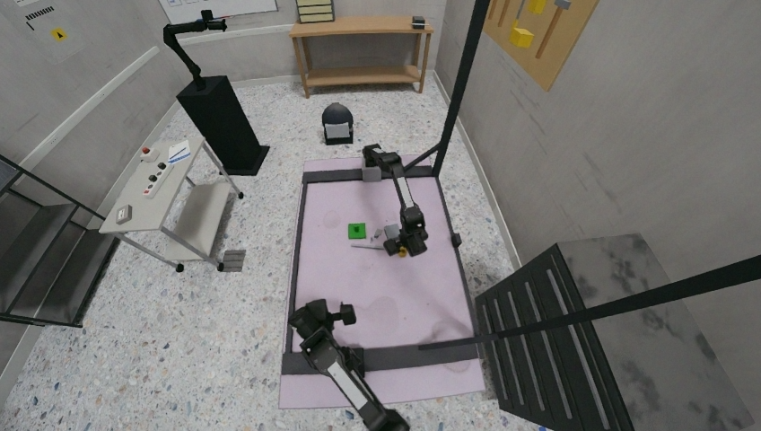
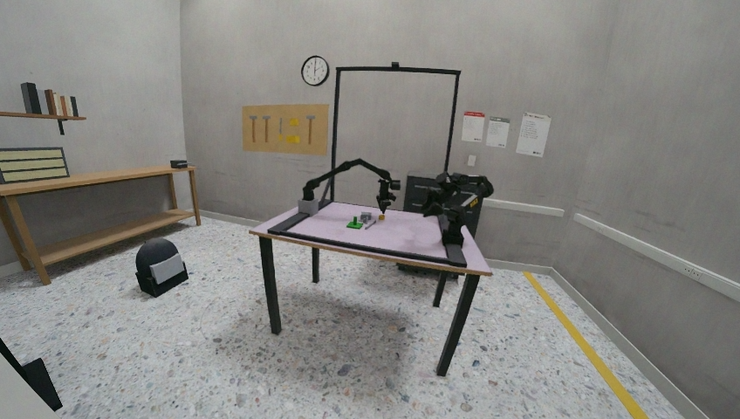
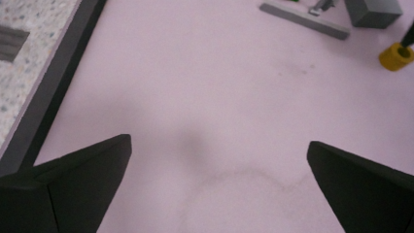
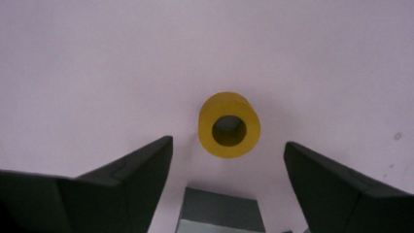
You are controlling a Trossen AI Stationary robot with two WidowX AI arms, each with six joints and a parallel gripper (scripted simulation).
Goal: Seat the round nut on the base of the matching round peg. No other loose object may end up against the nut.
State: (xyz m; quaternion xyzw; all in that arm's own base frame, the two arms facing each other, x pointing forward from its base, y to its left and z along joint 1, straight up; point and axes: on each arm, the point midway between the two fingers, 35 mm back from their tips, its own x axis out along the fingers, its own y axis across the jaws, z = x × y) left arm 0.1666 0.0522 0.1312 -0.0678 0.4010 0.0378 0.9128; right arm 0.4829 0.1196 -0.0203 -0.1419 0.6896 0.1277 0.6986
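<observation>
Right now my right hand is 130 mm short of the small grey piece, 70 mm to the left of it and 70 mm above it. Round my right hand: long grey bar 160 mm ahead, 70 mm below, 20 mm to the right.
</observation>
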